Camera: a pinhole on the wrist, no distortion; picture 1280 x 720 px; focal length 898.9 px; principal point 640.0 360.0 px. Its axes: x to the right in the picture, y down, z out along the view. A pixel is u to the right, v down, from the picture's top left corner.
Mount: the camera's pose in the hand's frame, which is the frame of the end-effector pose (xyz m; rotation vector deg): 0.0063 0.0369 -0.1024 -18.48 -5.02 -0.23
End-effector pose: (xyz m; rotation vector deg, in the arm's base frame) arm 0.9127 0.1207 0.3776 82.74 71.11 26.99
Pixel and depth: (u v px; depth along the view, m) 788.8 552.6 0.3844
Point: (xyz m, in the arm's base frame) 1.2259 0.0816 0.5036
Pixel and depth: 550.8 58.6 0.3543
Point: 1.1267 -0.0516 0.3502
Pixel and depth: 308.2 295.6 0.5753
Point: 1.2551 -0.2746 0.4917
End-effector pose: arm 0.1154 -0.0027 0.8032 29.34 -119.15 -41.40
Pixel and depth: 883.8 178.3 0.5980
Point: -0.3851 0.1725 0.7039
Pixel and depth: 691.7 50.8 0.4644
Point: -0.2048 0.1467 0.6365
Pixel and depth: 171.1 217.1 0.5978
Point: -0.0855 0.4493 0.4610
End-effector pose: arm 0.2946 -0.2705 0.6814 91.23 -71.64 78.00
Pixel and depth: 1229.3 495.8 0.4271
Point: 0.1620 -0.6811 0.8397
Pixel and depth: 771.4 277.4 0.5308
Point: 0.2737 -0.7169 0.6143
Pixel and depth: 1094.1 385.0 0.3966
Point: 0.2153 -0.6275 0.7731
